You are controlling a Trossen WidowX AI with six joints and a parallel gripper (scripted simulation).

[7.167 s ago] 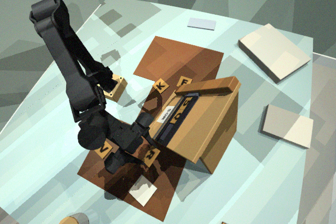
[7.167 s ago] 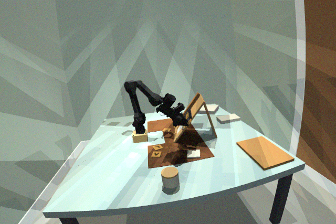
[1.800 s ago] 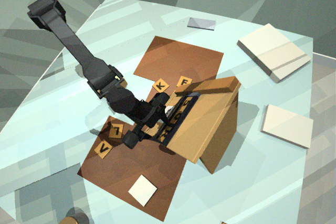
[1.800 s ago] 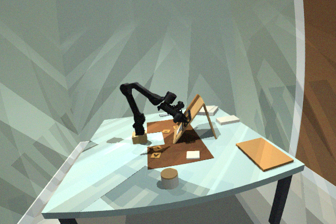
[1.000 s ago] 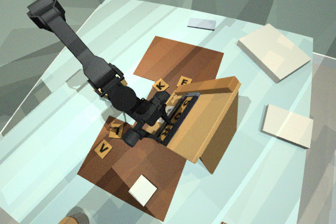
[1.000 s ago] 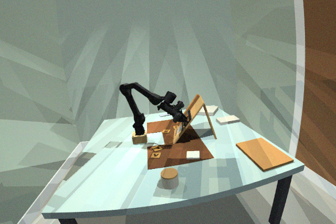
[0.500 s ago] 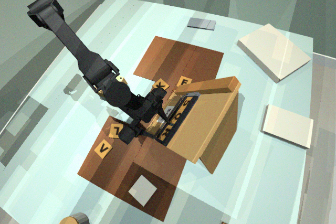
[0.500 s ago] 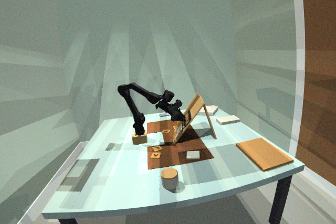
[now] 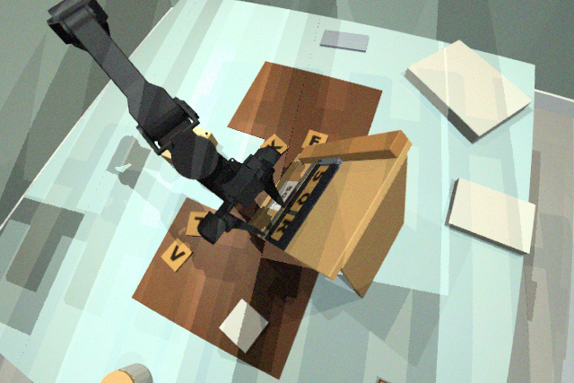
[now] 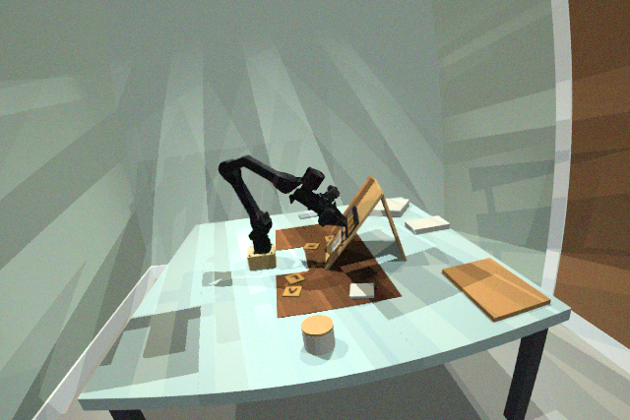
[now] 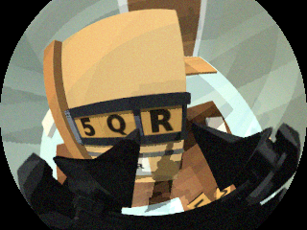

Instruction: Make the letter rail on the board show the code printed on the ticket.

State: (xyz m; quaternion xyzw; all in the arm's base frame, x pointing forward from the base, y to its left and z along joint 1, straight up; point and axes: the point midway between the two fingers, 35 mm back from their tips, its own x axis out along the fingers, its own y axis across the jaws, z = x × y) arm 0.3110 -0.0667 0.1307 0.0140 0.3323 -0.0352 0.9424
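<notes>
The r tile lies 2 cm ahead of my gripper tip and 2 cm below it. Round my gripper tip: q tile: 2 cm ahead, 7 cm to the left, 2 cm below; then white ticket: 4 cm behind, 7 cm to the left, 10 cm below; then s tile: 3 cm ahead, 12 cm to the left, 2 cm below.
</notes>
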